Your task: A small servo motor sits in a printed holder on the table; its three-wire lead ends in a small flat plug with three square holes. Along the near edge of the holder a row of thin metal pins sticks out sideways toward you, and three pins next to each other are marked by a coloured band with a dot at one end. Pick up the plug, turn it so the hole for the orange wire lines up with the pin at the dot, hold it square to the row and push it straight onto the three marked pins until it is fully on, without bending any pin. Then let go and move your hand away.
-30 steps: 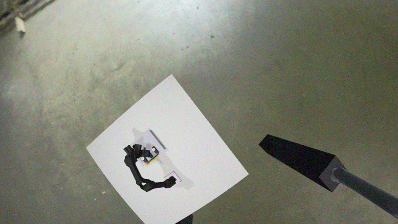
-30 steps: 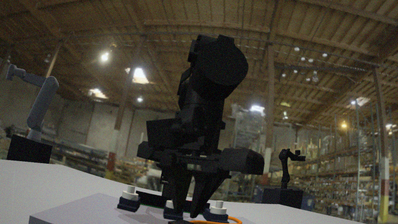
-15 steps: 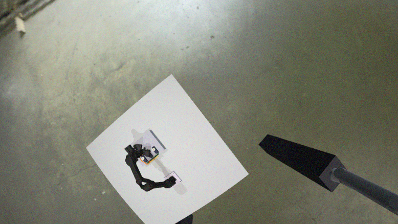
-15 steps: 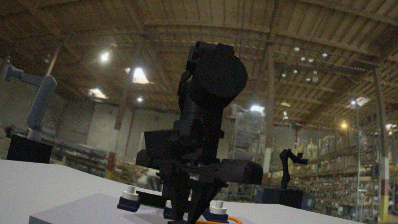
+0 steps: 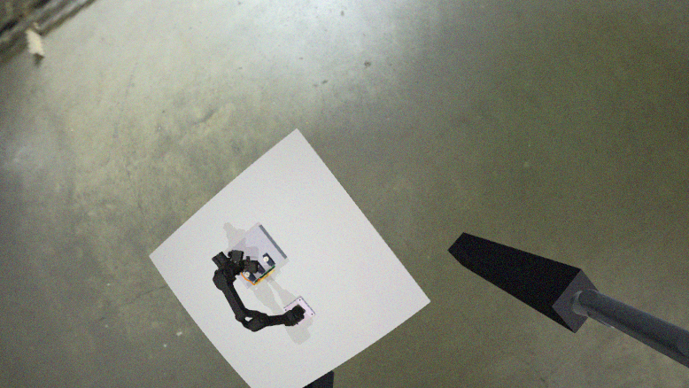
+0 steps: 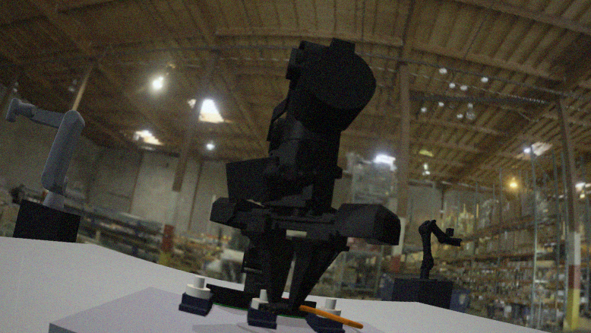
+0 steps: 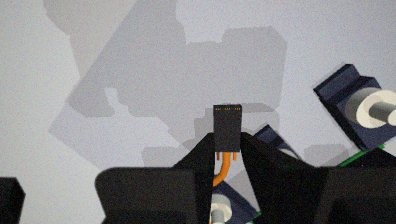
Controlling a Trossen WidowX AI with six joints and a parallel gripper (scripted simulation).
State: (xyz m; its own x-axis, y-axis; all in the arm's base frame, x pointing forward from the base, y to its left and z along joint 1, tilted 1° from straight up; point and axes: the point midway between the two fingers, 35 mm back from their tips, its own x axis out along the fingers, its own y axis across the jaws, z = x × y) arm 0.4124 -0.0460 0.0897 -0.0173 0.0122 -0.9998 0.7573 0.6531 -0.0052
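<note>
Now: the red band 120 mm behind my gripper tip, 40 mm to the left of it and 10 mm below it. The rest, counted from my gripper tip: pale grey holder 50 mm below, 40 mm ahead, 20 mm to the right.
</note>
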